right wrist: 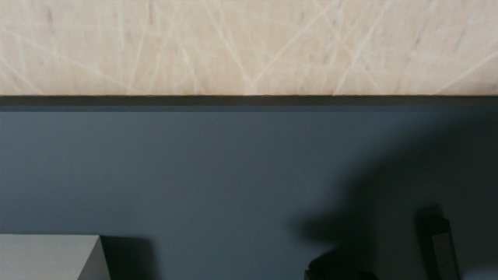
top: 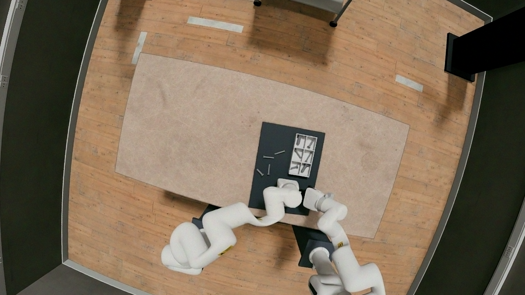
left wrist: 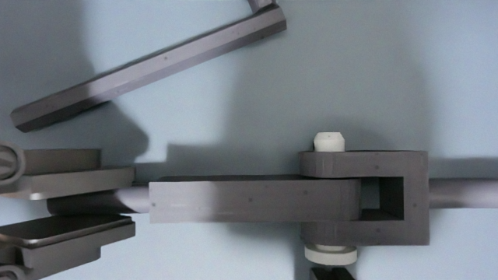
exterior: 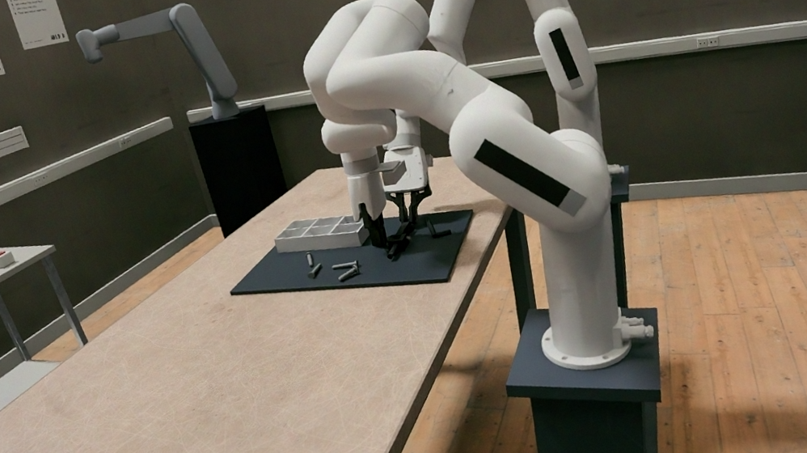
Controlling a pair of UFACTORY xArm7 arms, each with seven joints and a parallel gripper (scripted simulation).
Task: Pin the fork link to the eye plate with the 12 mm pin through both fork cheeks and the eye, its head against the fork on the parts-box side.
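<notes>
The thicker pin is 5 cm behind my left hand and 1 cm below it. Also, from my left hand: black l-shaped piece 12 cm behind, 5 cm to the right, 2 cm below; black eye plate 4 cm behind, 4 cm to the right, 1 cm below; dark mat 5 cm ahead, 3 cm below.
My right gripper is now 60 mm to the right of the black eye plate and 20 mm above it. From my right hand the other things lie so: black l-shaped piece: 70 mm behind, 40 mm to the left, 20 mm below; then thicker pin: 100 mm to the left, 20 mm below; then dark mat: 100 mm ahead, 100 mm to the left, 30 mm below.
</notes>
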